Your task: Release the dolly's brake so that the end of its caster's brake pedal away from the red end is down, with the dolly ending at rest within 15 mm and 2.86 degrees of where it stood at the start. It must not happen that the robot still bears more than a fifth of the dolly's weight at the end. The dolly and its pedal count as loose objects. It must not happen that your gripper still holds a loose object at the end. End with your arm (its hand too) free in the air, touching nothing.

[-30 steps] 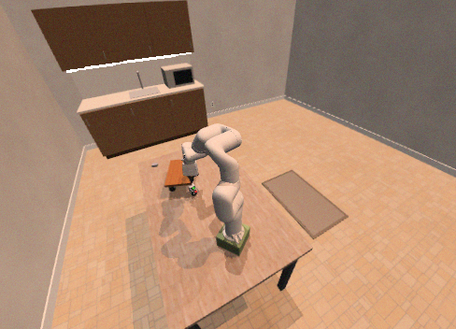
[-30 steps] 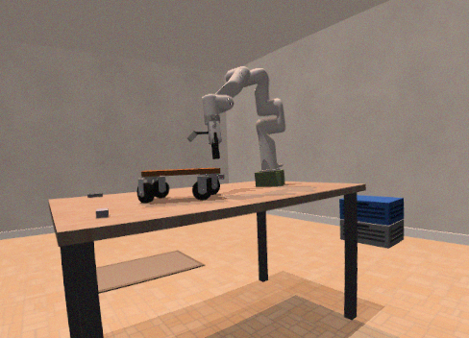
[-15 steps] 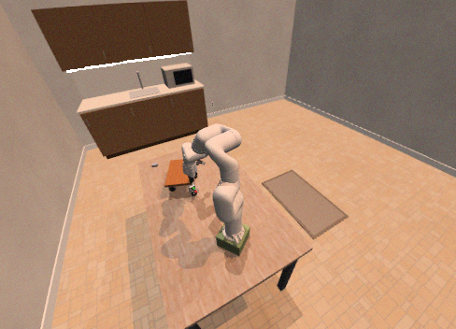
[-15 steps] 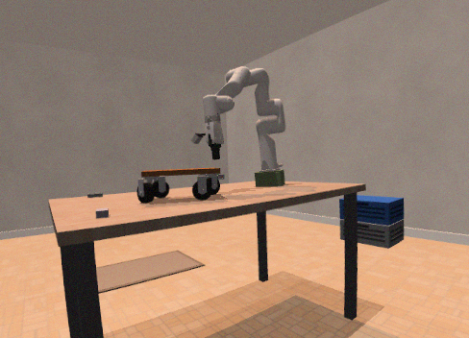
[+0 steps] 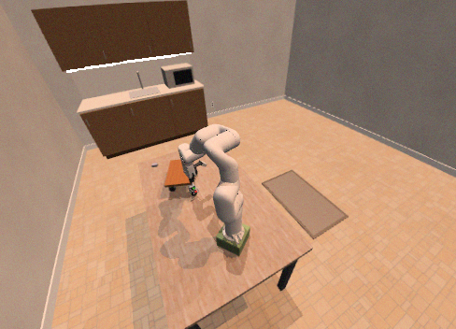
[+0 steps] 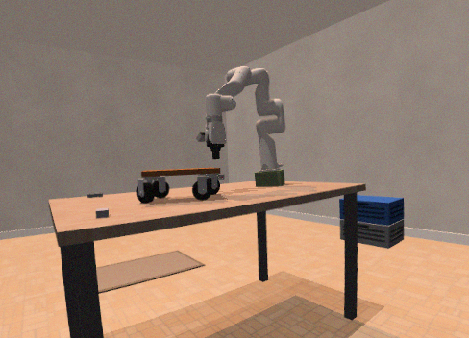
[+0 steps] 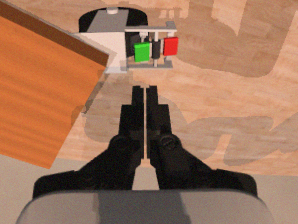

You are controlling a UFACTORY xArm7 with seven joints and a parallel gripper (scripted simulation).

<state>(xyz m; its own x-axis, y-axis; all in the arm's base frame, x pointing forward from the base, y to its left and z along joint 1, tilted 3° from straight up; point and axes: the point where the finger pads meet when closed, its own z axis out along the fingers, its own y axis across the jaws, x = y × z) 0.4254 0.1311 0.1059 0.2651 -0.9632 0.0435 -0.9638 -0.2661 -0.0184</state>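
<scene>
Right now my hand is 10 mm past the brake pedal and 100 mm above it.
</scene>
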